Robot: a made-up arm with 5 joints. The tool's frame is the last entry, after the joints.
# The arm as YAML. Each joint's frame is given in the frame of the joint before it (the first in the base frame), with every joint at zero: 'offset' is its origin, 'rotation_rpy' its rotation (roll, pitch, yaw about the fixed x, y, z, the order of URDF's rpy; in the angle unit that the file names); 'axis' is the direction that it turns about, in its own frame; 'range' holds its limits. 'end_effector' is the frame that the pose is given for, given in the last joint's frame.
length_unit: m
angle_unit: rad
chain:
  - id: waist
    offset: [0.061, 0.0, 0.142]
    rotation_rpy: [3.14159, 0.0, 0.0]
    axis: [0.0, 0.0, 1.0]
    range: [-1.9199, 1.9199]
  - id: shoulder
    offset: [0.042, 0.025, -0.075]
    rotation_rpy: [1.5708, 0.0, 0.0]
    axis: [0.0, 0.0, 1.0]
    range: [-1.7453, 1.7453]
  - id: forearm
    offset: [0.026, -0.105, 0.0]
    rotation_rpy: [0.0, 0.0, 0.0]
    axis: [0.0, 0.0, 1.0]
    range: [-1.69, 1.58]
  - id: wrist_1
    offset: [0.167, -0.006, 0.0]
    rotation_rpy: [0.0, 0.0, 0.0]
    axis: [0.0, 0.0, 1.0]
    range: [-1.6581, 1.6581]
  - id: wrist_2
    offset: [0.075, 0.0, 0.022]
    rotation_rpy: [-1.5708, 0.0, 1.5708]
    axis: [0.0, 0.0, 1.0]
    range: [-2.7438, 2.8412]
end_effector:
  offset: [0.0, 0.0, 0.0]
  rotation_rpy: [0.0, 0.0, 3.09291]
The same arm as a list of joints. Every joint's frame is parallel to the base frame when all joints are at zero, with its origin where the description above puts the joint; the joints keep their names.
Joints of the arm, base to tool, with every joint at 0 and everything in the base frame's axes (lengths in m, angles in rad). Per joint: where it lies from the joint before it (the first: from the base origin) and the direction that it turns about. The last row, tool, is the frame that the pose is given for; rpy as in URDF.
waist: axis 0 0 -1 offset 0.0610 0.0000 0.1420
shoulder: axis 0 1 0 offset 0.0420 -0.0250 0.0750
forearm: axis 0 1 0 offset 0.0260 0.0000 0.1050
wrist_1: axis 0 1 0 offset 0.1670 0.0000 0.0060
wrist_2: axis -1 0 0 offset 0.0750 0.0220 0.0000
tool: offset 0.0000 0.0000 0.0000 rpy 1.5707 -1.5221 -1.5707
Joint limits (rad, base to tool): -1.9199..1.9199 -1.7453..1.7453 -1.6900..1.5800 -1.6581..1.6581 -2.7438..2.8412

